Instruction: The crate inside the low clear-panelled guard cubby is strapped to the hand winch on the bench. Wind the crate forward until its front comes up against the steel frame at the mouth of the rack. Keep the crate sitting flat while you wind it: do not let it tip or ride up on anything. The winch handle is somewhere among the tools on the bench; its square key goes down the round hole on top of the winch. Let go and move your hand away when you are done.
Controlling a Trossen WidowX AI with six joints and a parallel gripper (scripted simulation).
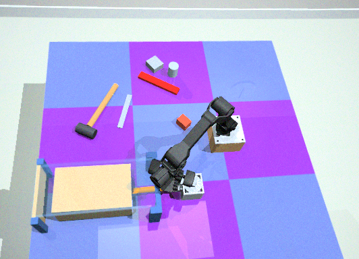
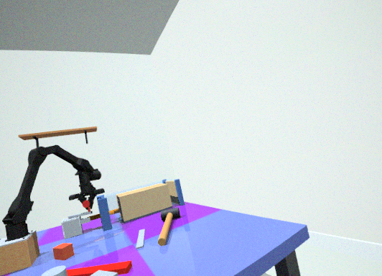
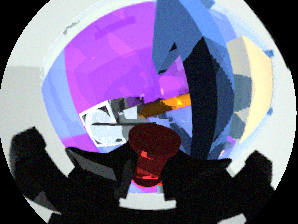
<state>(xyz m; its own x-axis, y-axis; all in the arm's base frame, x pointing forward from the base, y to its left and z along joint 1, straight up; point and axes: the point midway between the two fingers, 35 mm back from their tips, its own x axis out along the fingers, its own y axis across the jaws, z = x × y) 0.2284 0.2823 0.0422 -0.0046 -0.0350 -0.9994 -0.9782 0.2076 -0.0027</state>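
My gripper tip is now 11 cm past the winch, 1 cm to the left of it and 8 cm above it. The rest, counted from my gripper tip: winch handle 4 cm behind, 1 cm below; then grey strip 26 cm ahead, 37 cm to the right, 11 cm below; then red knob 2 cm above.
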